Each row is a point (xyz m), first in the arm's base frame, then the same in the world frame.
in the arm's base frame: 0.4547 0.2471 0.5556
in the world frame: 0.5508 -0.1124 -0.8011
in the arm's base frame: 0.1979 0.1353 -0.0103
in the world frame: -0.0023 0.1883 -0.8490
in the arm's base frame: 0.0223 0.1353 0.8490
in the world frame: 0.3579 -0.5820 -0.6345
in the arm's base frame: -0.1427 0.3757 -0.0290
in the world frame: -0.1838 0.1508 -0.4751
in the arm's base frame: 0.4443 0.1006 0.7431
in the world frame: 0.5997 -0.3266 -0.8929
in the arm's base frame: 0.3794 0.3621 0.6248
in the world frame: 0.5739 -0.1553 -0.6551
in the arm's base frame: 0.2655 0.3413 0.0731
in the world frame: 0.1667 0.2324 -0.6958
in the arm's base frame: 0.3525 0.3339 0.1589
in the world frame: 0.2780 0.1980 -0.7336
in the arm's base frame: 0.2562 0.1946 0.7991
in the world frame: 0.5240 -0.4163 -0.7097
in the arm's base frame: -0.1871 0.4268 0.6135
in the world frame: 0.1679 -0.3670 -0.3152
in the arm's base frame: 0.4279 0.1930 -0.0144
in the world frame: 0.1865 0.3147 -0.9169
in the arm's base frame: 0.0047 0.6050 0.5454
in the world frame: 0.3333 -0.1576 -0.2707
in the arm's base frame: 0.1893 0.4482 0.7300
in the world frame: 0.5222 -0.2887 -0.4703
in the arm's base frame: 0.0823 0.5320 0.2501
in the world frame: 0.1972 0.0856 -0.4152
